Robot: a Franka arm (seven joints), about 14 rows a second.
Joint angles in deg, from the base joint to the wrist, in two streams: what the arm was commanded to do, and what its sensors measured. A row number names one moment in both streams.
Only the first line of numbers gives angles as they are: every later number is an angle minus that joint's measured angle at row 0.
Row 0, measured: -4.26 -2.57 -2.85 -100.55 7.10 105.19 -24.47
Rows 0 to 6, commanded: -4.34 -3.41 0.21 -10.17 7.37 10.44 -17.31; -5.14 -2.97 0.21 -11.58 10.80 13.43 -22.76; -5.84 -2.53 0.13 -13.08 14.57 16.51 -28.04; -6.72 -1.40 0.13 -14.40 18.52 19.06 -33.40; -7.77 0.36 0.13 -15.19 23.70 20.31 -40.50; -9.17 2.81 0.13 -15.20 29.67 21.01 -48.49; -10.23 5.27 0.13 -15.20 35.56 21.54 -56.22
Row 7, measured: -7.71 1.41 -0.37 -14.47 26.58 19.51 -43.41
